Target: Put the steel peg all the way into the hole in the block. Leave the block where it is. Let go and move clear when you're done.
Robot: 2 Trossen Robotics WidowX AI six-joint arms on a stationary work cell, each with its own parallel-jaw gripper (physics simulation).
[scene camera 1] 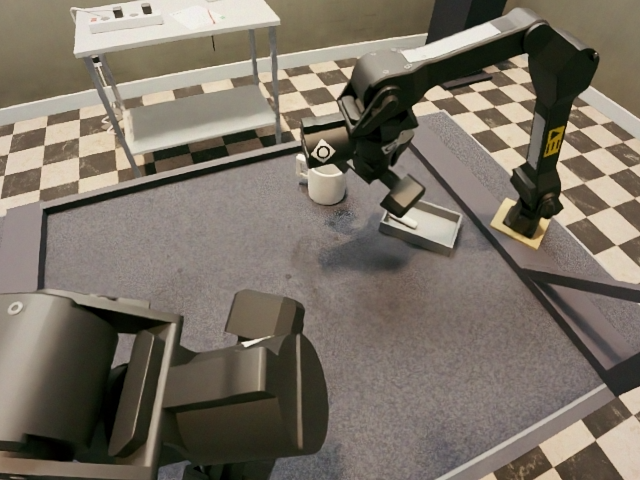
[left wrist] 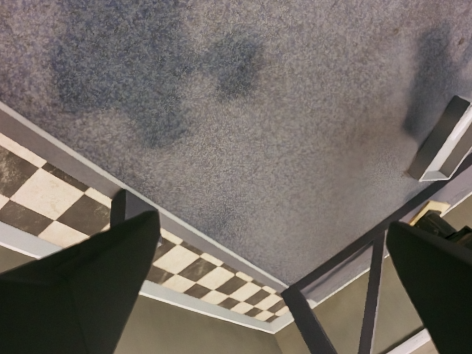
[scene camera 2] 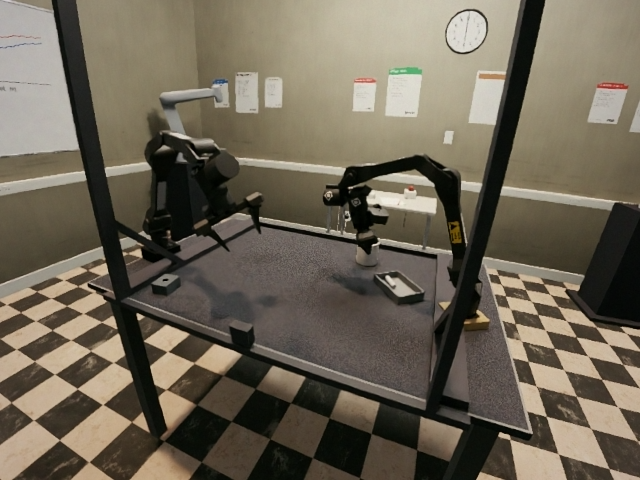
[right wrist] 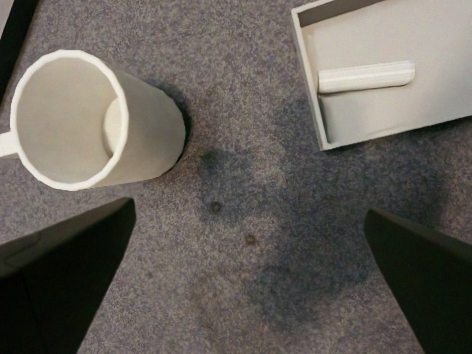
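Observation:
The steel peg lies on its side in a shallow grey tray, near one end wall. The grey block with a round hole in its top sits on the table at the left in scene camera 2; the hole looks empty. My left gripper is open and empty, high above the left part of the table. My right gripper is open and empty, above the table beside the tray and the mug; its fingertips are unclear in scene camera 1.
A white mug stands upright near the tray, close to my right gripper. A dark cube sits at the table's near edge in scene camera 2. Dark frame posts rise at the table's corners.

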